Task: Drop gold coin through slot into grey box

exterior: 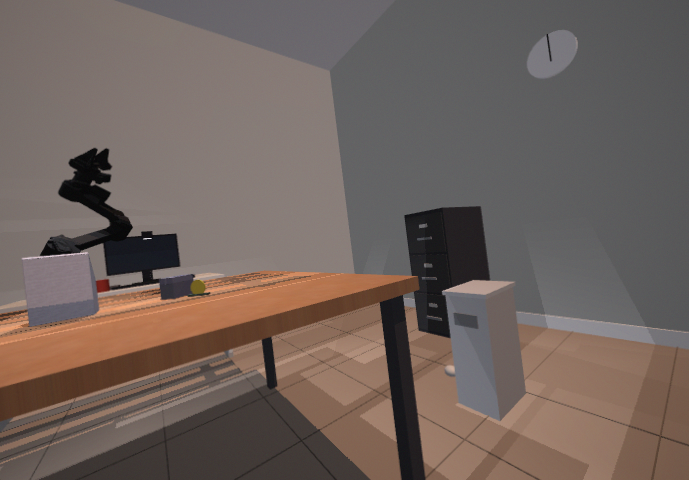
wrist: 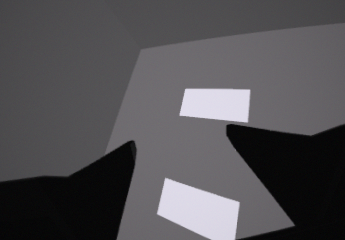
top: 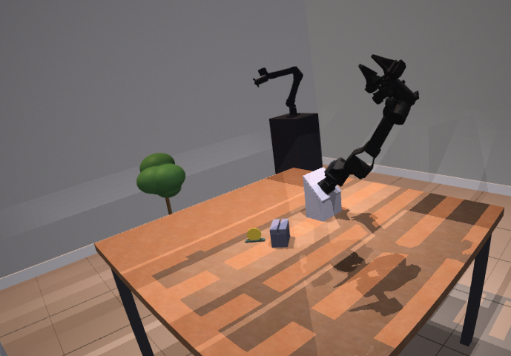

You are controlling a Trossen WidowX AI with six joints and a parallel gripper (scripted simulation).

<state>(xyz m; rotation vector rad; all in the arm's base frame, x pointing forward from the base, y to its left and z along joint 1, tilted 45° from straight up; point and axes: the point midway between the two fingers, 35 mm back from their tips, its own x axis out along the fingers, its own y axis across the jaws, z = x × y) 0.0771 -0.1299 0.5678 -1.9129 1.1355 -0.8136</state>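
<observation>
Now: the thin gold coin 610 mm below my gripper tip, 400 mm to the right of it and 210 mm ahead of it.
</observation>
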